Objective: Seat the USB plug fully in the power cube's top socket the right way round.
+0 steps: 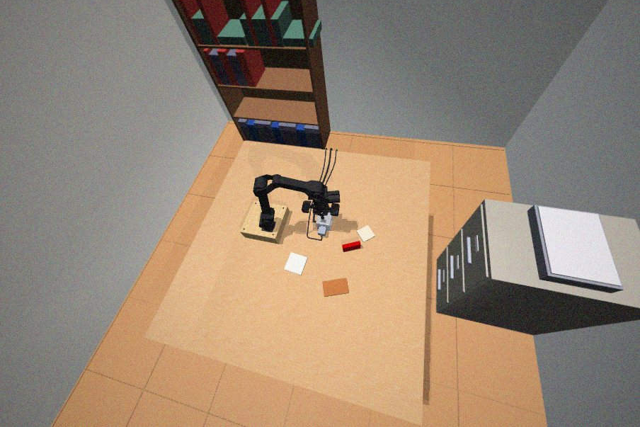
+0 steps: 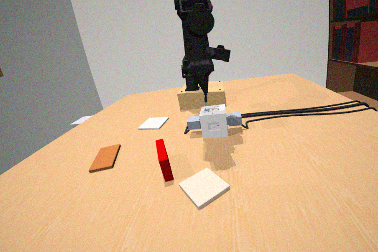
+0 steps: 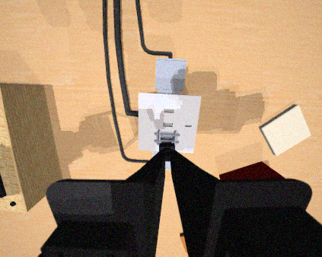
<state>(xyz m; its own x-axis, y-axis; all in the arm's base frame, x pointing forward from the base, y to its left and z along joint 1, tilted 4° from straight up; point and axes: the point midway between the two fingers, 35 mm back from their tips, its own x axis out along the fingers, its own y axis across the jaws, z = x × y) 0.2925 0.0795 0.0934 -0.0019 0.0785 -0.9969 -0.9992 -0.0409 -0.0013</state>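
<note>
My gripper tip is now 2 cm above the black USB plug. Also, from my gripper tip: cream tile (24 cm ahead, 1 cm to the right, 13 cm below); then red block (17 cm ahead, 11 cm to the right, 10 cm below); then white tile (11 cm behind, 24 cm to the right, 13 cm below).
</note>
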